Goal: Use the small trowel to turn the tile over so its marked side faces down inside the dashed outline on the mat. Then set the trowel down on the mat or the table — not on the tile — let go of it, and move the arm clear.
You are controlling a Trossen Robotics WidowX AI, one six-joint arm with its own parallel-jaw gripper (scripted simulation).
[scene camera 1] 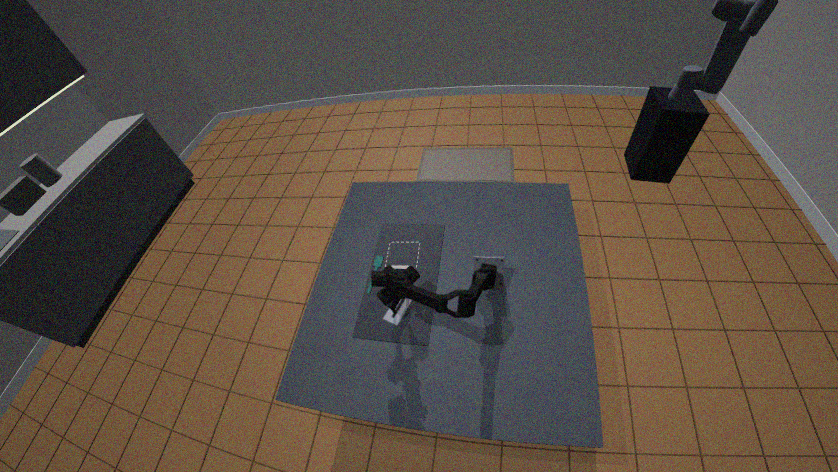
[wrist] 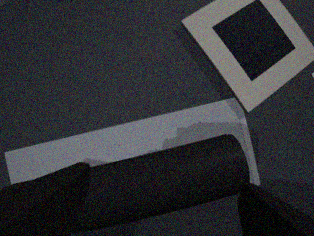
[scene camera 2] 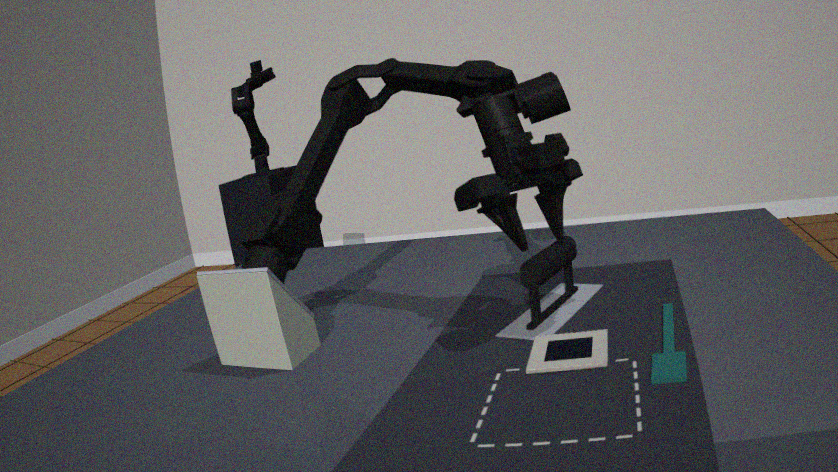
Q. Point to a teal trowel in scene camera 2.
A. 668, 367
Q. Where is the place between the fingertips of the gripper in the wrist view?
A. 165, 184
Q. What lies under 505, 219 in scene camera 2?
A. The gripper.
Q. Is the gripper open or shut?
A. Open.
